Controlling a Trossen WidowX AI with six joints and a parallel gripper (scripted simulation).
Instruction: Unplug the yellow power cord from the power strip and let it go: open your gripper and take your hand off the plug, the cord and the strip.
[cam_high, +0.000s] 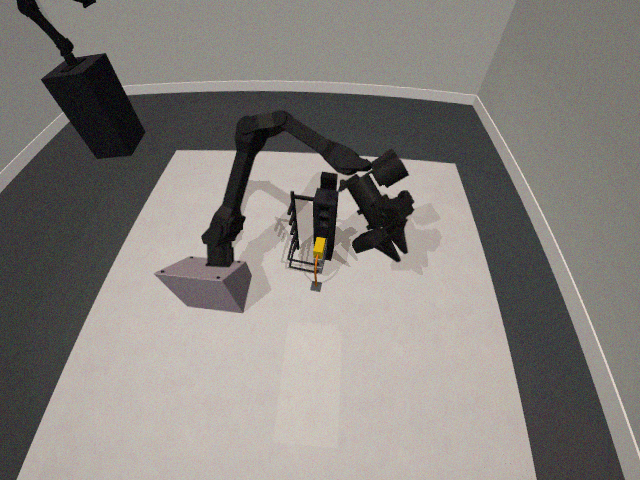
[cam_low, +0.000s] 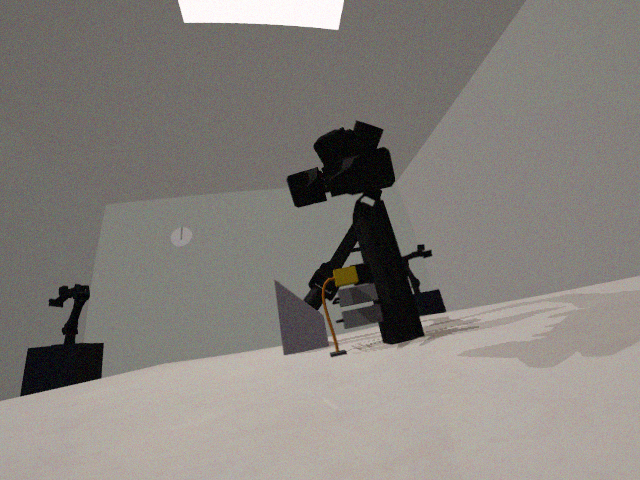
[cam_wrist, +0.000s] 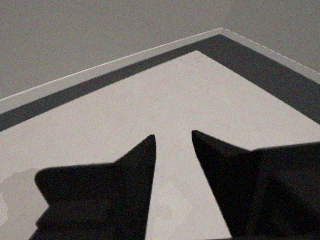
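My gripper tip is now 19 cm past the yellow plug, 11 cm to the right of it and 8 cm above it.
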